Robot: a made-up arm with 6 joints. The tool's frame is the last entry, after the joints.
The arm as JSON. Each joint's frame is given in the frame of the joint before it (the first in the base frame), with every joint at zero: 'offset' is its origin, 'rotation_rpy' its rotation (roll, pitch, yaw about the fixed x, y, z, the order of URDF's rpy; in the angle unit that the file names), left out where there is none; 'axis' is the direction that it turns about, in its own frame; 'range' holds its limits. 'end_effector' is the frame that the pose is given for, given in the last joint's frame.
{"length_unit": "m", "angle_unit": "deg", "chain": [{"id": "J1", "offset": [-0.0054, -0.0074, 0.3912], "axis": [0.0, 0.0, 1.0], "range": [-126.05, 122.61]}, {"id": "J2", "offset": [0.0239, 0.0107, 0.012], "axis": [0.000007, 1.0, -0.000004], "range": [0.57, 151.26]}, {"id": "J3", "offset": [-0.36, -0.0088, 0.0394], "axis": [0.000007, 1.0, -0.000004], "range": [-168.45, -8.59]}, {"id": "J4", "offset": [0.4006, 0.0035, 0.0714], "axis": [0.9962, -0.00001, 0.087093], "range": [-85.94, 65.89]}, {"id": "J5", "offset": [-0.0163, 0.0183, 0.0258], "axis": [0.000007, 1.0, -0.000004], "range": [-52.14, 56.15]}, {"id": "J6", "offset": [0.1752, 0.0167, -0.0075], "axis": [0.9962, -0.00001, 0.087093], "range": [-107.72, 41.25]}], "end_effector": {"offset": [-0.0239, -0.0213, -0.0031], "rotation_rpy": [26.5, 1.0, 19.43]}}
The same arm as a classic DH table. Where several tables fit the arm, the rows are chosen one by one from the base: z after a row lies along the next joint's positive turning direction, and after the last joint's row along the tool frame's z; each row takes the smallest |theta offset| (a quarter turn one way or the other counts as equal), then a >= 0, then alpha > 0; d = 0 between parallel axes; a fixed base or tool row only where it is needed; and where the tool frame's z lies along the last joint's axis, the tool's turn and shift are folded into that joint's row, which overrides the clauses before.
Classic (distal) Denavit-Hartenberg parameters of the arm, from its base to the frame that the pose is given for. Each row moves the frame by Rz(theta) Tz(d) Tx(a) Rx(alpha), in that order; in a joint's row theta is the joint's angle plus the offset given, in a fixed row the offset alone. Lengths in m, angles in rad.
base (fixed): d 0.0000, theta0 0.9404, a -0.0092, alpha 0.0000
J1: d 0.4032, theta0 -0.9404, a 0.0239, alpha -1.5708
J2: d 0.0000, theta0 0.1090, a -0.3621, alpha 0.0000
J3: d 0.0054, theta0 1.3746, a -0.0362, alpha 1.5708
J4: d 0.3913, theta0 0.0000, a -0.0271, alpha -1.5708
J5: d 0.0350, theta0 0.0000, a 0.0227, alpha 1.5708
J6: d 0.1478, theta0 -1.1283, a 0.0197, alpha 1.3279
tool (fixed): d 0.0085, theta0 1.8317, a 0.0000, alpha 0.0000
Joint limits (rad, base to tool): -2.2000..2.1399 0.0099..2.6400 -2.9400..-0.1499 -1.4999..1.1500 -0.9100..0.9800 -1.8801..0.7199

